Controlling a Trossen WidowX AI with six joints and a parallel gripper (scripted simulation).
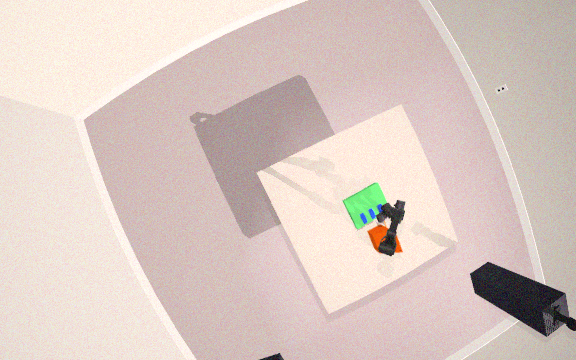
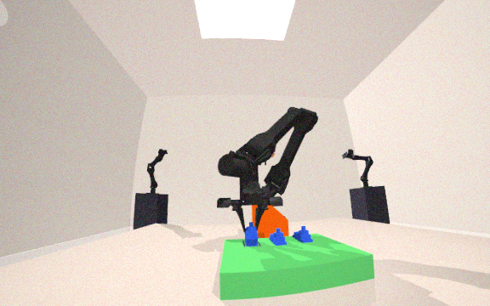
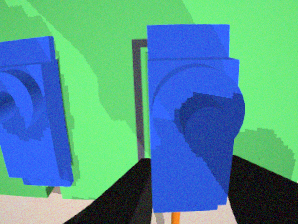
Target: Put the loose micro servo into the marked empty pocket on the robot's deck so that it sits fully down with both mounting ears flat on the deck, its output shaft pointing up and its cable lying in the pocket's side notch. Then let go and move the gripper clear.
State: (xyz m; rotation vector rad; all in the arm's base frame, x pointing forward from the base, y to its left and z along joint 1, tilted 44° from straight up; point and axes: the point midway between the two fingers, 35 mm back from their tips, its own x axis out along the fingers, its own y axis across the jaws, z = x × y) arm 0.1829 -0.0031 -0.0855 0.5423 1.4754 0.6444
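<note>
The green deck is 120 mm ahead of my gripper tip, 80 mm to the left of it and 50 mm below it.
</note>
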